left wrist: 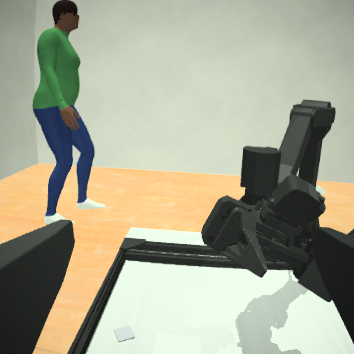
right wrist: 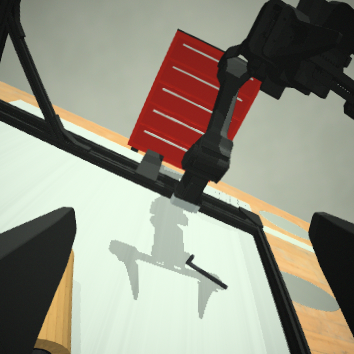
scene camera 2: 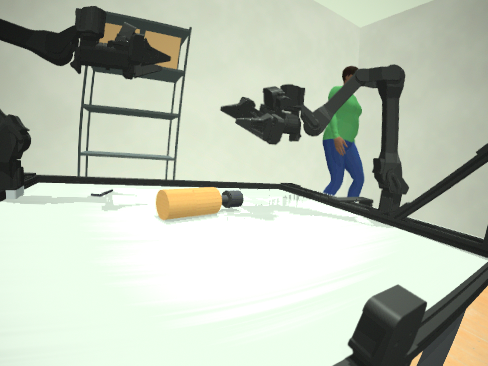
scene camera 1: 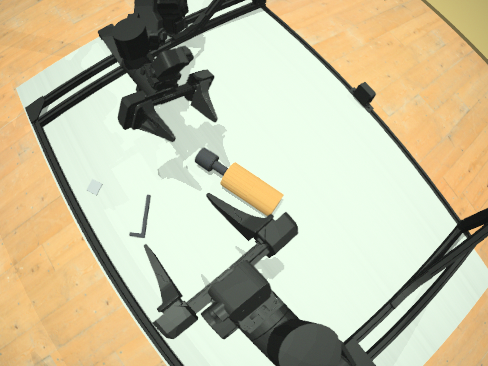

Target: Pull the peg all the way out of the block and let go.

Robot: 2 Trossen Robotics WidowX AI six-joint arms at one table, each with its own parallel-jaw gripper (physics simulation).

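Frame: origin at the left arm's base, x down, y right, z back, level; metres.
Seen in the pictures: left gripper, fingertip midpoint: (left wrist: 197, 237) (scene camera 2: 166, 64) (scene camera 1: 175, 219); right gripper, fingertip midpoint: (left wrist: 299, 287) (right wrist: 196, 222) (scene camera 2: 227, 114) (scene camera 1: 196, 130); left arm's base at its link origin: (right wrist: 186, 194) (scene camera 2: 5, 187); right arm's base at its link origin: (scene camera 2: 387, 212) (scene camera 1: 172, 26).
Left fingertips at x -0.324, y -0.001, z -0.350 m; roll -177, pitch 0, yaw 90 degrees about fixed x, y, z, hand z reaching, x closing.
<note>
Pixels of each thing's top centre, then the offset from my left fingertips to it. "pt": a spot on its surface instead. Level surfaces: height alone.
- orange cylindrical block at its top centre: (right wrist: 47, 279) (scene camera 2: 190, 188) (scene camera 1: 253, 185) dz -0.034, dx +0.287, dy +0.183 m
- dark peg at its top centre: (scene camera 1: 222, 166) (scene camera 2: 218, 191) dz -0.106, dx +0.296, dy +0.165 m
- small grey square at a spot on its surface: (left wrist: 124, 333) (scene camera 1: 95, 187) pt dz -0.271, dx +0.340, dy -0.077 m
- table at its surface level: dx +0.343 m
- box-shaped black part at a spot on its surface: (scene camera 2: 387, 320) (scene camera 1: 374, 95) pt dz -0.012, dx +0.294, dy +0.586 m
An orange cylindrical block (scene camera 1: 252, 189) (scene camera 2: 192, 202) lies on its side on the table. A dark peg (scene camera 1: 206, 159) (scene camera 2: 233, 199) sticks out of one end, showing its wide head and a short shaft; the rest is hidden inside. My right gripper (scene camera 1: 195, 130) (scene camera 2: 230, 114) is open and empty, high above the table beyond the peg's head. In the right wrist view the block (right wrist: 60, 310) shows at the lower left, partly behind a finger. My left gripper (scene camera 1: 177, 220) (scene camera 2: 165, 64) is open and empty, high up, beside the block in scene camera 1.
A dark L-shaped rod (scene camera 1: 146, 216) (right wrist: 207, 272) and a small grey square (scene camera 1: 94, 187) (left wrist: 124, 333) lie on the table (scene camera 1: 325, 165). A black frame runs along its edges. A box-shaped black part (scene camera 1: 365, 94) (scene camera 2: 387, 320) sits on the frame. A person (scene camera 2: 343, 130) (left wrist: 61, 100) stands beyond the table.
</note>
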